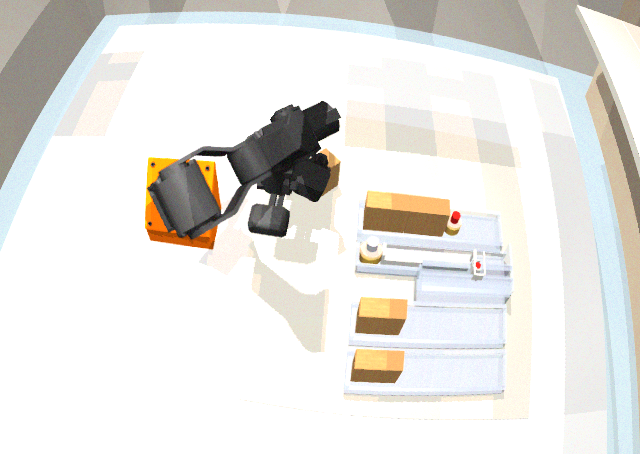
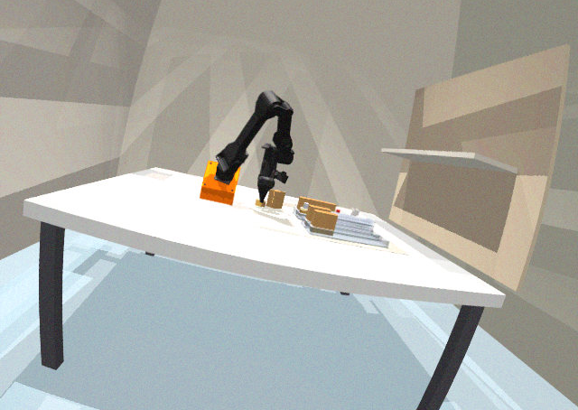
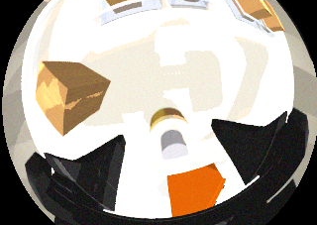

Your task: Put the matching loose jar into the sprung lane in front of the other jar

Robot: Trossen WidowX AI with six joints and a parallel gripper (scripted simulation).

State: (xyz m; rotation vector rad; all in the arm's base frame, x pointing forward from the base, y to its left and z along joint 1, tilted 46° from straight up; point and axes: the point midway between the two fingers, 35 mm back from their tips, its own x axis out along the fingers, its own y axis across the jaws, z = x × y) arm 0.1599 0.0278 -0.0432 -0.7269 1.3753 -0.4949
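Now: gripper tip 32 cm short of the sprung lane, 4 cm to the left of it and 1 cm above it. From my gripper tip the other things lie so: red mark (36 cm ahead, 5 cm to the right, 4 cm above); then wall shelf (68 cm ahead, 4 cm to the left, 34 cm above).
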